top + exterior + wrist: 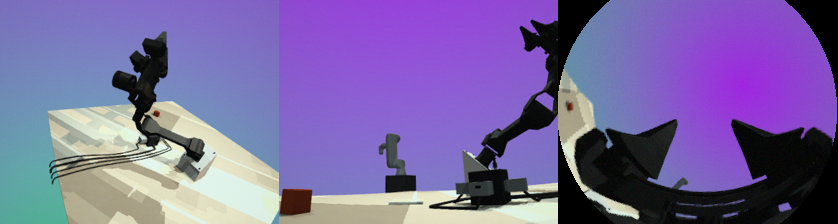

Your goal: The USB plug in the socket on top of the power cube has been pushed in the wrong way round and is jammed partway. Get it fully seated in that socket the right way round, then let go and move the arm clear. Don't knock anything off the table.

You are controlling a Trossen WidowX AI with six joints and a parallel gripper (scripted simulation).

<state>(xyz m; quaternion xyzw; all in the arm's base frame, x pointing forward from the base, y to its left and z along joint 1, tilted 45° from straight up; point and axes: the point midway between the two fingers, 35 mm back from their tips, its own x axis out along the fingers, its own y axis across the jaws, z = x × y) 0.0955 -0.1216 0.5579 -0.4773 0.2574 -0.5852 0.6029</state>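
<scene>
Right now my gripper tip is 150 mm short of the USB plug, 220 mm to the left of it and 530 mm above it. Also, from my gripper tip: red block (420 mm ahead, 550 mm to the right, 600 mm below).
</scene>
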